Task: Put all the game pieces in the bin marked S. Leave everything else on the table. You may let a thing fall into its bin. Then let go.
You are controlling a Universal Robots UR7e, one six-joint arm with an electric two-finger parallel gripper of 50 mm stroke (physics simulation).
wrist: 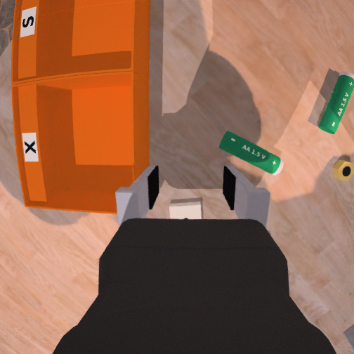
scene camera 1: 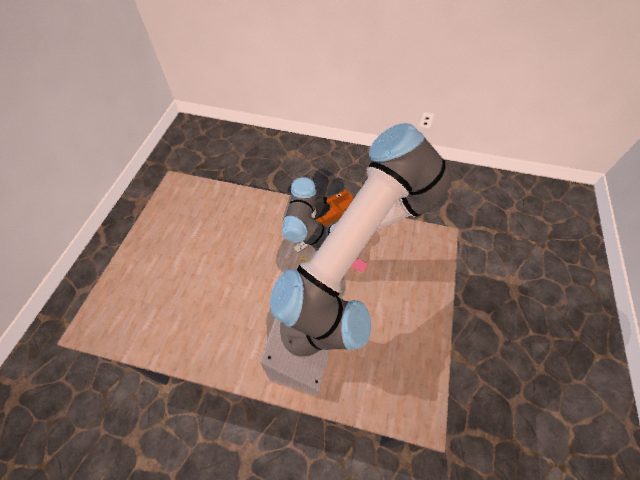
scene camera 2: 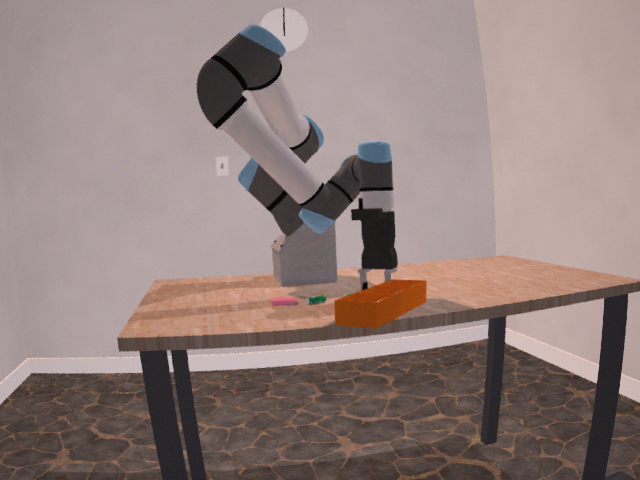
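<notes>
A white domino [scene camera 1: 300, 246] [wrist: 185, 209] lies on the table beside the end of the orange bin row. In the wrist view one end of it shows between the fingers; the rest is hidden under the gripper body. My gripper [scene camera 2: 375, 279] [wrist: 190, 179] is open and empty, low over the table, with one finger on each side of the domino. The bin marked S [wrist: 27, 55] is the compartment beyond the one marked X; the part of its floor in view holds no piece. In scene camera 2 the domino does not show.
The bin marked X [wrist: 30, 175] stands close beside the left finger, its wall near the fingertip. Two green batteries [wrist: 251, 153] [wrist: 337, 103] lie to the right, with a brass hex nut [wrist: 343, 170] near them. A pink block [scene camera 1: 359, 265] [scene camera 2: 284, 301] lies farther off.
</notes>
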